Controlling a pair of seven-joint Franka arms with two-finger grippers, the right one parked.
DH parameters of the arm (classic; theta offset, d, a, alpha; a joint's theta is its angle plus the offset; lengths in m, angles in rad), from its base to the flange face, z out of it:
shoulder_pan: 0 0.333 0 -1.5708
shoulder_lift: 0 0 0 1.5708
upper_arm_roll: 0 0.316 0.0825 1.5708
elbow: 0 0 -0.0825 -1.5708
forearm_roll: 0 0.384 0 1.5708
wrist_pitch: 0 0 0.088 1.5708
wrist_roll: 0 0.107 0 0
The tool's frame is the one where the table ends.
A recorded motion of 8 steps. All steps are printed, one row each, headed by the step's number.
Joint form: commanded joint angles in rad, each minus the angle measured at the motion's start. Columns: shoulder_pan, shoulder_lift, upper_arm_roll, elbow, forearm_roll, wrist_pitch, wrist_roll.
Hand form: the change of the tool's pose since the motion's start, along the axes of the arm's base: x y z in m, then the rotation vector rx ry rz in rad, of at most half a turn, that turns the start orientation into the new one. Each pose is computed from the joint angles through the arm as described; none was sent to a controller.
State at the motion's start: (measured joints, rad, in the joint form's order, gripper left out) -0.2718 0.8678 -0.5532 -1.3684 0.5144 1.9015 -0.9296
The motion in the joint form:
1: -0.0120 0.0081 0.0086 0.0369 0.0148 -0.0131 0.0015
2: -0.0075 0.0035 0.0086 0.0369 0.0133 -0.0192 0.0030
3: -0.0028 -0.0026 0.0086 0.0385 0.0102 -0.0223 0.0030
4: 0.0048 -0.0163 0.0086 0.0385 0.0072 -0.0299 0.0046
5: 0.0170 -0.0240 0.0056 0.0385 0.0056 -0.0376 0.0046
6: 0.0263 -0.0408 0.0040 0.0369 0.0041 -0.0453 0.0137
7: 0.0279 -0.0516 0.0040 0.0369 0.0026 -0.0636 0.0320
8: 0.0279 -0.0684 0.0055 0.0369 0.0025 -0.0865 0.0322
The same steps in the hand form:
1: 0.0079 -0.0015 0.0067 0.0063 -0.0229 0.0000
2: 0.0097 0.0015 0.0093 0.0090 -0.0223 0.0040
3: 0.0124 0.0041 0.0139 0.0072 -0.0253 0.0110
4: 0.0160 0.0088 0.0225 0.0078 -0.0315 0.0189
5: 0.0202 0.0151 0.0277 0.0089 -0.0324 0.0303
6: 0.0237 0.0202 0.0381 0.0088 -0.0397 0.0301
7: 0.0236 0.0227 0.0441 0.0180 -0.0344 0.0155
8: 0.0232 0.0253 0.0536 0.0325 -0.0363 0.0179

